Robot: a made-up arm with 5 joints.
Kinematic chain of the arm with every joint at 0, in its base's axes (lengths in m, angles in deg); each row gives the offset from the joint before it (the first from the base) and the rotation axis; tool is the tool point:
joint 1: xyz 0 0 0.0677 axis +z
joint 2: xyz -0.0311 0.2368 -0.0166 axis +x
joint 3: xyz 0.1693 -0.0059 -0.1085 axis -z
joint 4: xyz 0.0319 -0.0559 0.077 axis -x
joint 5: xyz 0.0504 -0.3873 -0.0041 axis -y
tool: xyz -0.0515 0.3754 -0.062
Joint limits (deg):
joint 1: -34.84..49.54
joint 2: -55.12..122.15
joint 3: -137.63..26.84
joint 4: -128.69..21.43
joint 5: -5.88..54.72
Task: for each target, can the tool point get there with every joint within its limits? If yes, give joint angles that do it. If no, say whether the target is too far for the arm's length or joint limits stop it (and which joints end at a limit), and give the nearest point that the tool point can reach.
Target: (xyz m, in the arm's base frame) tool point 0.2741 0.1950 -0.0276
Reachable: yes | joints -19.15 25.76 -1.73 -55.37 21.34
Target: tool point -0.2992 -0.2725 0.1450
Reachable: no: joint limits stop it (at a limit: joint 1, joint 2, joint 3, joint 5) | nearest point -0.1246 0.1714 0.0908 | short by 0.480 m
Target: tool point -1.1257 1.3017 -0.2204
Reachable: no: too far | nearest point -0.1820 0.4004 -0.0115 | short by 1.322 m
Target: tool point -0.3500 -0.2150 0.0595
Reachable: no: joint limits stop it (at a limit: joint 1, joint 2, joint 3, joint 5) | nearest point -0.1342 0.1759 0.0936 | short by 0.448 m
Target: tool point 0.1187 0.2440 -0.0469
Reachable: yes | joints 23.97 -12.53 -26.14 -5.35 14.21
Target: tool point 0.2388 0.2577 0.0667
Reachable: yes | joints -23.37 58.35 -92.52 -69.29 30.63
